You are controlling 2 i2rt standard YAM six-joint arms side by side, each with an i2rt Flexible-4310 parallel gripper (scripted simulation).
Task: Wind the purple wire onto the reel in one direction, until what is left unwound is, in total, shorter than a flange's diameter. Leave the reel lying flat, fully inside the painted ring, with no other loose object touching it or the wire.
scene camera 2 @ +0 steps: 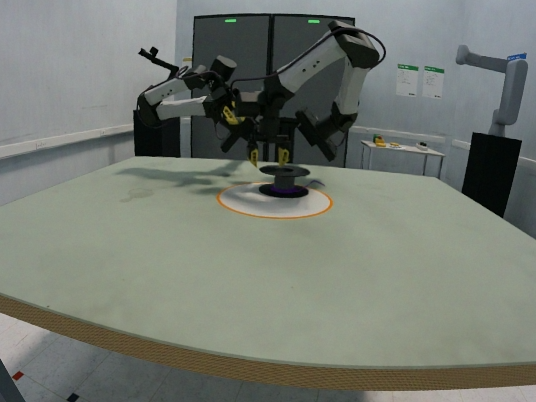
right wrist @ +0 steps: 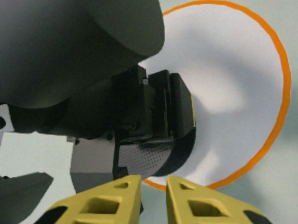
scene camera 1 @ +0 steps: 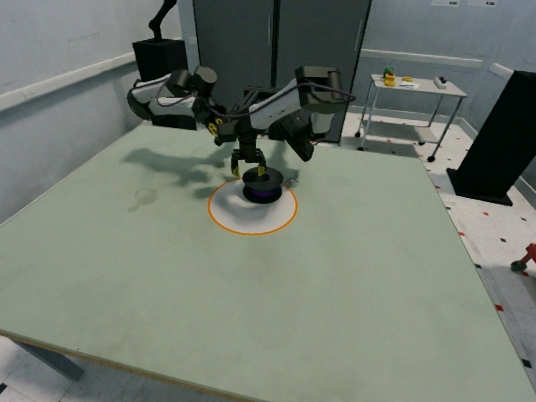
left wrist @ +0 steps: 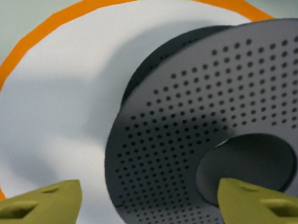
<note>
In view: my left gripper (scene camera 1: 248, 176), my right gripper (right wrist: 153, 184) and a black reel (scene camera 1: 272, 179).
The black reel shows as well in scene camera 2 (scene camera 2: 284, 180), in the right wrist view (right wrist: 161, 159) and in the left wrist view (left wrist: 195, 91). My left gripper shows as well in the right wrist view (right wrist: 156, 122) and in the left wrist view (left wrist: 149, 187).
</note>
